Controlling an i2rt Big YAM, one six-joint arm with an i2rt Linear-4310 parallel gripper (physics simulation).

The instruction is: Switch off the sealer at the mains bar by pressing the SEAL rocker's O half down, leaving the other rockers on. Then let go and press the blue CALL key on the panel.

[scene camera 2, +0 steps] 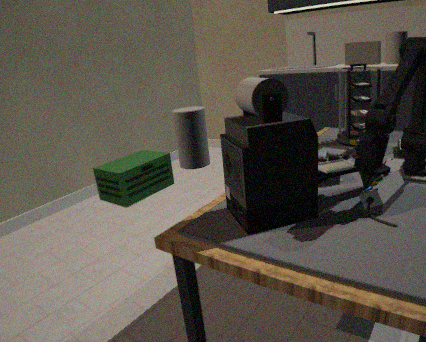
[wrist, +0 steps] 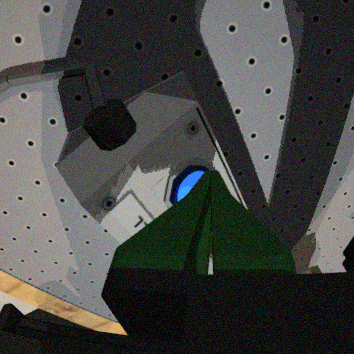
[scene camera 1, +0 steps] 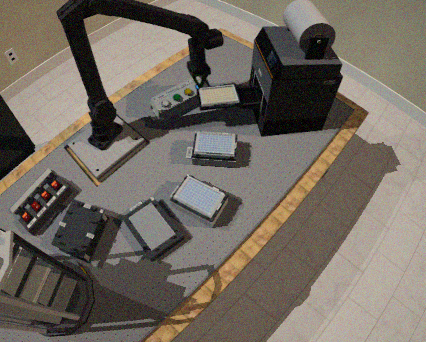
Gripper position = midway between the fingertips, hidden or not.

Labels:
The gripper (wrist: 211, 179) is shut and touches a blue button (wrist: 182, 183).

